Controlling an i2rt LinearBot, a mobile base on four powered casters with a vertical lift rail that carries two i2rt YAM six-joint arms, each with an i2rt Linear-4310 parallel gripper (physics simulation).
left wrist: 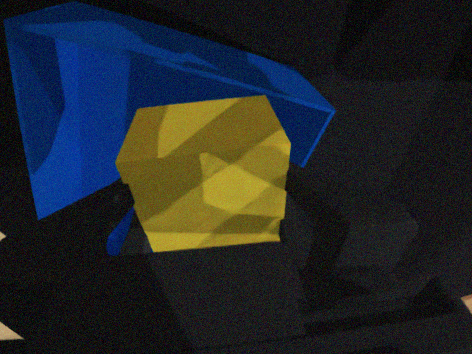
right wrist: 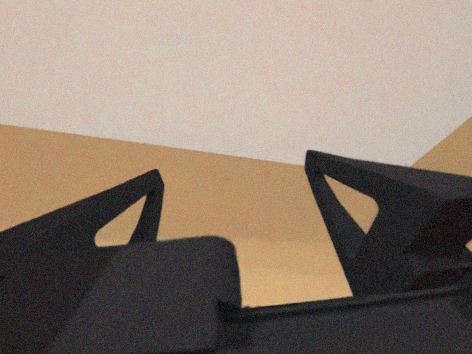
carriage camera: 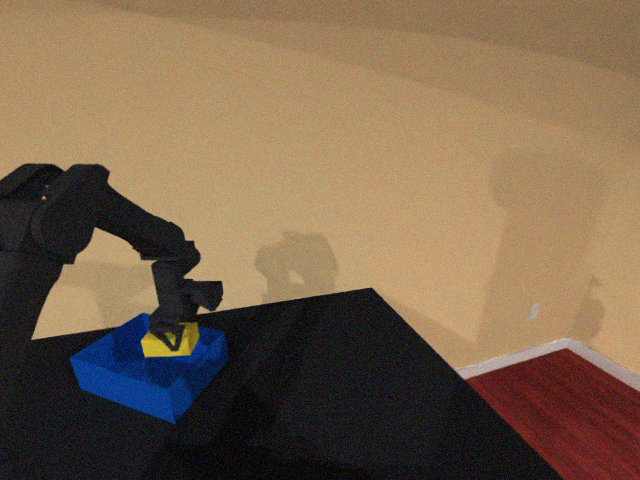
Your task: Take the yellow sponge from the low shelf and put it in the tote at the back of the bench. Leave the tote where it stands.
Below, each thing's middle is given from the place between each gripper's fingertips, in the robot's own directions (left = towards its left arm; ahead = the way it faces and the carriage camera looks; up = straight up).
Scene:
My right gripper is now 360 mm short of the yellow sponge (carriage camera: 152, 347), 680 mm to the right of it and 450 mm above it. The rest, counted from my right hand: blue tote (carriage camera: 114, 367) 400 mm ahead, 770 mm to the left, 560 mm below.
I see my left gripper 50 mm short of the blue tote, 110 mm to the right of it and 100 mm above it. Also, from my left hand: yellow sponge 20 mm to the left, 10 mm above.

